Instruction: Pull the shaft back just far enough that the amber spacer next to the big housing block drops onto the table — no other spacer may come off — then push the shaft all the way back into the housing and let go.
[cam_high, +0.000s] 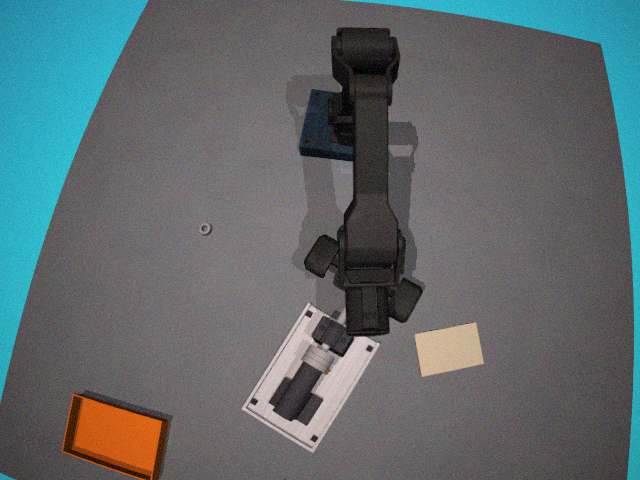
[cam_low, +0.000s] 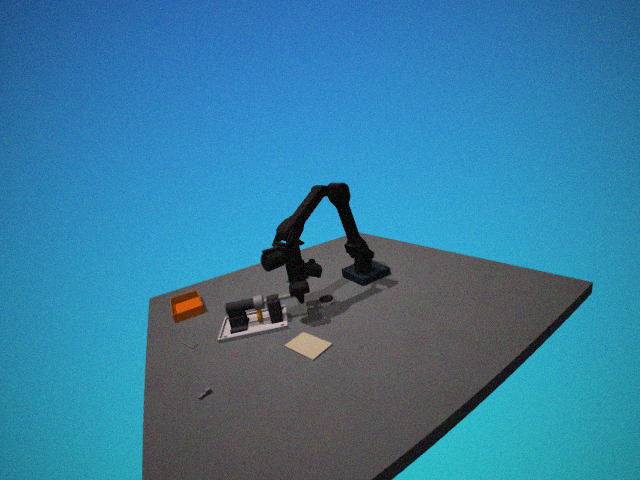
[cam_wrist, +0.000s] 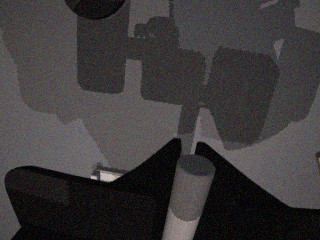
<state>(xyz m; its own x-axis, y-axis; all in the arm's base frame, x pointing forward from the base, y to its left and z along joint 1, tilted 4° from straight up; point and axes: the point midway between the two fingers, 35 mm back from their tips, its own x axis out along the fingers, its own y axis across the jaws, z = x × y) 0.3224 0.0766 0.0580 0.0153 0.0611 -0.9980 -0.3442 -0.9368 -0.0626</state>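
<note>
The shaft lies 8 cm ahead of my gripper tip, 3 cm to the right of it and 3 cm above it. Round my gripper tip: pad (7 cm ahead, 18 cm to the left, 4 cm below); then grey spacer (14 cm ahead, 5 cm to the right, 3 cm above); then amber spacer (14 cm ahead, 5 cm to the right, 2 cm below).
</note>
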